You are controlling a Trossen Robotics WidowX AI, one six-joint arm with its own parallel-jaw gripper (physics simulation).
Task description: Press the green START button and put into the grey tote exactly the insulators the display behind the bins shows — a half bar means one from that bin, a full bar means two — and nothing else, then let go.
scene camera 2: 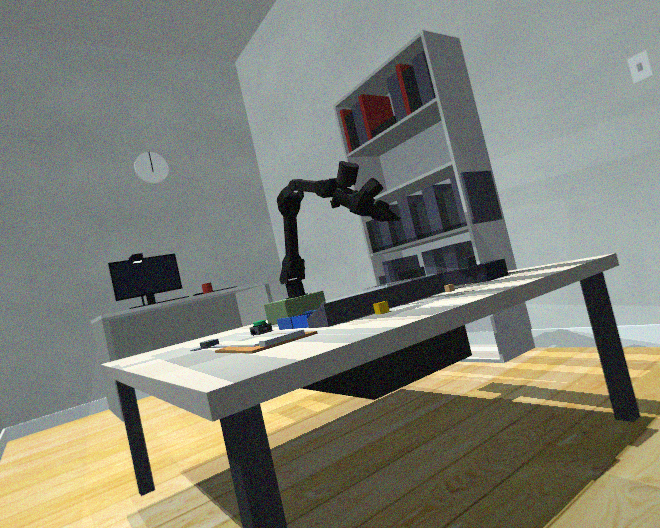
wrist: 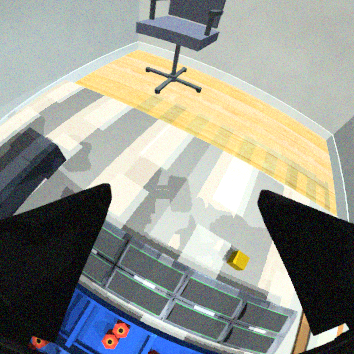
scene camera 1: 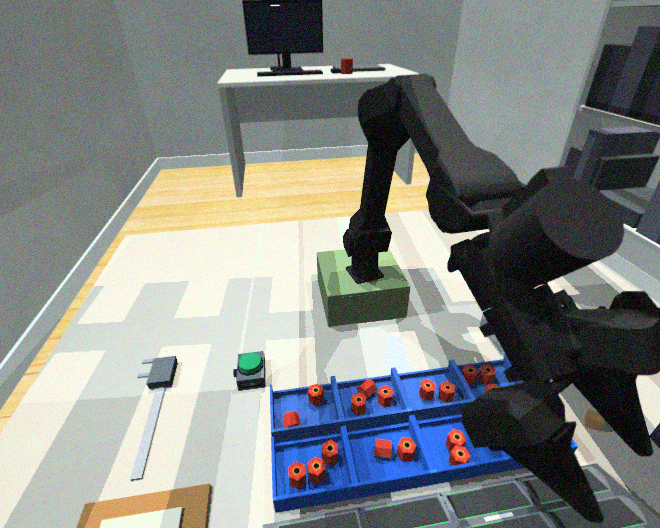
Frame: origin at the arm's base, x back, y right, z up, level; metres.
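Seen in the pictures: gripper, fingertip midpoint: [scene camera 2: 393, 217] [wrist: 187, 194] [scene camera 1: 623, 485]; arm's base, link origin: [scene camera 2: 296, 296] [scene camera 1: 364, 272].
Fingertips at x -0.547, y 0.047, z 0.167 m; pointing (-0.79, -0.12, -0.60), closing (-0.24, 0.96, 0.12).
Pixels of each thing's top centre, then the offset from my fingertips to it.
- green START button, top centre: [scene camera 1: 249, 359] [scene camera 2: 259, 320] dy +0.232, dx +0.430, dz -0.210 m
- caliper, top centre: [scene camera 1: 143, 403] [scene camera 2: 212, 341] dy +0.414, dx +0.419, dz -0.231 m
- yellow cube, top centre: [wrist: 240, 259] [scene camera 2: 380, 302] dy +0.163, dx -0.009, dz -0.223 m
- dark object, top centre: [wrist: 8, 166] [scene camera 2: 469, 266] dy -0.345, dx -0.024, dz -0.195 m
My gripper [scene camera 1: 620, 484] [scene camera 2: 397, 216] [wrist: 187, 194] is open and empty, high above the table on the display side of the bins. The blue bins [scene camera 1: 330, 494] [scene camera 2: 294, 321] [wrist: 170, 345] hold red-orange hexagonal insulators, some upright, some lying; the arm hides the right end in scene camera 1. The display [scene camera 1: 404, 514] [wrist: 150, 265] has dark panels with thin green outlines and small white marks between rows; I cannot make out half or full bars. The green START button [scene camera 1: 250, 362] [scene camera 2: 257, 323] stands left of the bins. The grey tote does not show clearly.
The arm stands on a green block [scene camera 1: 366, 307] [scene camera 2: 296, 303]. A caliper [scene camera 1: 161, 372] and an orange-brown board [scene camera 1: 202, 495] [scene camera 2: 233, 349] lie at the left. A yellow cube [scene camera 2: 380, 307] [wrist: 239, 260] is beyond the display. A dark object [wrist: 30, 162] is at the wrist view's left.
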